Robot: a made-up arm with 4 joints.
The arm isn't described. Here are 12 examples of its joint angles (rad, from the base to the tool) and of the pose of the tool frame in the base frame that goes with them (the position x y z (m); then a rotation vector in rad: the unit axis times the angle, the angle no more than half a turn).
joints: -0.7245 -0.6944 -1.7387 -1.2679
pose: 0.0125 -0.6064 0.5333 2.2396 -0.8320 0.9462
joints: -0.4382 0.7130 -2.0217 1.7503
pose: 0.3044 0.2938 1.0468 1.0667 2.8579 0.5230
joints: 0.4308 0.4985 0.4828 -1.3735
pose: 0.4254 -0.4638 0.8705 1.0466 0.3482 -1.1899
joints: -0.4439 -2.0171 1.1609 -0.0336
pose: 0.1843 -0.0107 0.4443 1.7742 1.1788 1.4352
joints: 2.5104 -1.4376 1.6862 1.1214
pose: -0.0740 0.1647 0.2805 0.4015 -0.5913 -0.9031
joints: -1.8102 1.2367 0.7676 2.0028
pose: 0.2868 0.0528 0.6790 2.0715 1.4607 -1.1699
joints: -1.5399 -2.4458 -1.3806 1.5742
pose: -0.1297 0.7104 0.1003 0.4531 0.2501 -0.1162
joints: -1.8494 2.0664 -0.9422 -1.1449
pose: -0.8870 -0.0870 0.2683 -0.6158 -0.7828 2.1895
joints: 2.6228 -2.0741 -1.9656 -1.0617
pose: -0.0531 0.2235 -0.0072 1.2016 2.2458 -0.0492
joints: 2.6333 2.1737 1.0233 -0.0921
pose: -0.4766 -0.2540 0.2792 -0.0108 -1.8554 1.5665
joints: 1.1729 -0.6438 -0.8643 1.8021
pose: -0.1292 -0.8365 0.2277 -1.7024 -0.3926 -1.4934
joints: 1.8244 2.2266 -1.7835 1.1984
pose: 0.0108 -0.7413 0.2587 -1.9795 0.2832 1.2995
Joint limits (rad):
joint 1: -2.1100..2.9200
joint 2: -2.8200..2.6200
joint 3: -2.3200..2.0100
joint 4: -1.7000..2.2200
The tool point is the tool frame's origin. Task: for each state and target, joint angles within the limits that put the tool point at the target. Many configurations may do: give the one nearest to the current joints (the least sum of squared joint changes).
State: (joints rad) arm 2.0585 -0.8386 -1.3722 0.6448
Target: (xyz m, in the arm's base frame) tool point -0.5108 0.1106 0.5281
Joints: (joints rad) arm 2.7337 -1.4259 -1.5824 0.3068
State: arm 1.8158 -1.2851 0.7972 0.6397
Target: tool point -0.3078 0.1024 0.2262
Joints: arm 1.1435 -1.0225 1.4414 1.2975
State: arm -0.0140 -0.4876 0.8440 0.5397
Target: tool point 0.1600 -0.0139 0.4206
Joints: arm 0.0664 -0.4576 -0.0351 0.5678
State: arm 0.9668 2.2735 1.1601 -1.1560
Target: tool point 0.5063 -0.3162 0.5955
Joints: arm 0.5822 2.3237 1.1615 -1.1992
